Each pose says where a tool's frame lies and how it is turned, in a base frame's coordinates. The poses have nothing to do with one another.
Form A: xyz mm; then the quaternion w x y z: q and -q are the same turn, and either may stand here.
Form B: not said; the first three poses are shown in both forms.
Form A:
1: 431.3 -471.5 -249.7 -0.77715 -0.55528 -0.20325 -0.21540
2: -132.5 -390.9 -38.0 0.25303 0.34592 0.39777 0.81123
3: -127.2 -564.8 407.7 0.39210 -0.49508 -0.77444 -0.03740
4: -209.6 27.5 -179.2 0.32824 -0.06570 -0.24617 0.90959
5: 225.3 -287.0 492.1 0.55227 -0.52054 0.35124 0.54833
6: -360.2 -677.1 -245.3 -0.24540 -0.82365 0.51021 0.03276
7: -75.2 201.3 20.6 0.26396 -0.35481 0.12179 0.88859
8: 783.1 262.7 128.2 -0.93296 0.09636 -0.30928 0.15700
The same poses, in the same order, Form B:
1: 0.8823 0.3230 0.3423 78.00 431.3 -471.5 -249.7
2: 0.3576 0.4111 0.8385 150.69 -132.5 -390.9 -38.0
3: -0.5382 -0.8419 -0.0407 133.83 -127.2 -564.8 407.7
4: -0.0696 -0.2606 0.9629 141.68 -209.6 27.5 -179.2
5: -0.6244 0.4213 0.6577 112.95 225.3 -287.0 492.1
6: 0.8496 -0.5263 -0.0338 151.59 -360.2 -677.1 -245.3
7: -0.3679 0.1263 0.9213 149.39 -75.2 201.3 20.6
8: -0.2677 0.8591 -0.4361 42.20 783.1 262.7 128.2
